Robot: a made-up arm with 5 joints.
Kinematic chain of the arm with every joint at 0, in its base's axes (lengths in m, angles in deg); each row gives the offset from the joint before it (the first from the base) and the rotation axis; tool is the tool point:
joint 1: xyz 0 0 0.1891 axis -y
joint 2: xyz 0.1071 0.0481 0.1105 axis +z
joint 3: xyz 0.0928 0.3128 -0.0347 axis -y
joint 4: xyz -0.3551 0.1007 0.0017 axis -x
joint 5: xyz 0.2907 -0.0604 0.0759 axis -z
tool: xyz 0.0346 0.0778 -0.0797
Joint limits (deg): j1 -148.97..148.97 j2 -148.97..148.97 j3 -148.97..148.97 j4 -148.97..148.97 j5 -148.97..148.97
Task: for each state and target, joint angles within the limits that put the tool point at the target. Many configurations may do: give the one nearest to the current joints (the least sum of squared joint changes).
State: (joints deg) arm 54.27 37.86 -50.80 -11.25 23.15
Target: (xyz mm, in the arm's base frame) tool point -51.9 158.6 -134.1
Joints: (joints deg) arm 97.50 85.71 -50.01 -11.19 5.30
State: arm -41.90 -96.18 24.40 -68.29 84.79
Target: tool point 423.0 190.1 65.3
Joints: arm -16.45 -48.50 10.52 -46.66 97.87
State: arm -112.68 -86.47 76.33 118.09 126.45
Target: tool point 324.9 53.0 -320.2
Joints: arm -67.35 -91.38 66.07 125.76 123.75
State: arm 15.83 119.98 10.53 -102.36 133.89
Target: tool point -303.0 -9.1 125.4
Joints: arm 0.22 110.22 9.80 -84.80 130.81
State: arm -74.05 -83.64 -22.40 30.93 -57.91
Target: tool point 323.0 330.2 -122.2
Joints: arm -60.29 -47.71 -35.85 20.71 -46.87
